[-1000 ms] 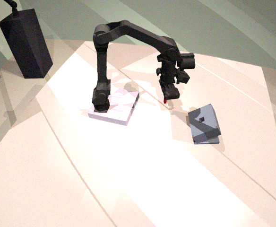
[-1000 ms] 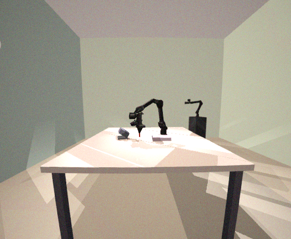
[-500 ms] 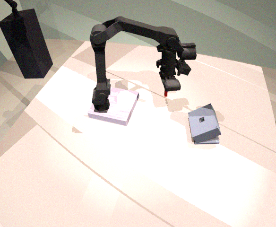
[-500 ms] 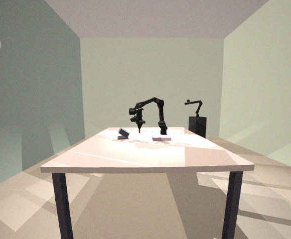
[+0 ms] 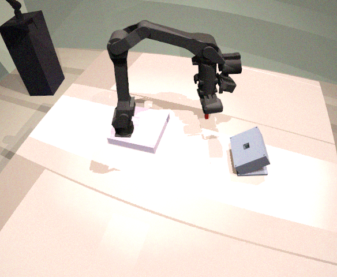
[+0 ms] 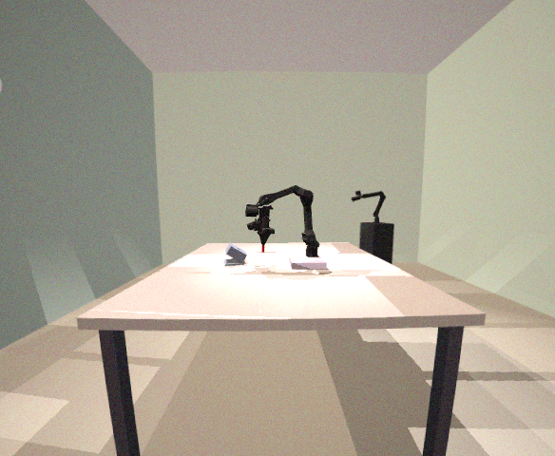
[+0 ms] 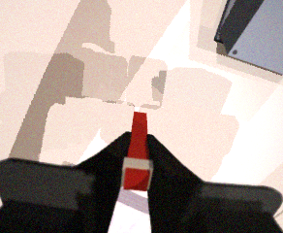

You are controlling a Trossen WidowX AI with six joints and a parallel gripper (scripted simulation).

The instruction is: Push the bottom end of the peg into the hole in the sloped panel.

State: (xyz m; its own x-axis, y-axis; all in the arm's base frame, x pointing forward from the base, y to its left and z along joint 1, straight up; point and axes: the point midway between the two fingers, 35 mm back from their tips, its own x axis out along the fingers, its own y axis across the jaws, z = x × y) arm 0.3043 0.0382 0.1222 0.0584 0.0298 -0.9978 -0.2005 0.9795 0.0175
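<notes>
Now: the panel 150 mm ahead of my gripper tip, 120 mm to the right of it and 60 mm below it. Also, from my gripper tip: red square peg 20 mm above.
</notes>
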